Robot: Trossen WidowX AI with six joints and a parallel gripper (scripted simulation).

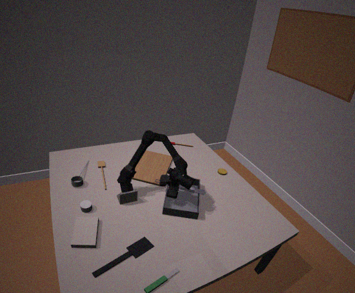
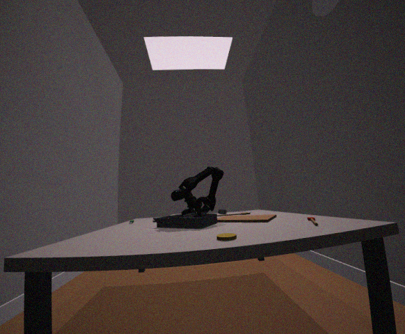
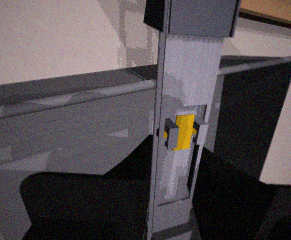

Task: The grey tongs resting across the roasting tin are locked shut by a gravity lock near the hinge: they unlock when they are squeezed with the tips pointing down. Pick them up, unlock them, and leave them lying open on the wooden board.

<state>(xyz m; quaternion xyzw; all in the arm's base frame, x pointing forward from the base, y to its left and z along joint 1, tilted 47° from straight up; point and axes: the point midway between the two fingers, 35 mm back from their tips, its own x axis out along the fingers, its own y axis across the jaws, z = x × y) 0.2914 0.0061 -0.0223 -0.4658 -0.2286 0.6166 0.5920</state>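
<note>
My gripper tip is now 3 cm below the yellow lock piece and 3 cm past it. From my gripper tip the other things lie so: wooden board: 28 cm to the left, 7 cm behind, 3 cm below; roasting tin: 8 cm to the right, 2 cm ahead, 1 cm below; yellow disc: 42 cm ahead, 12 cm to the left, 2 cm below.
</note>
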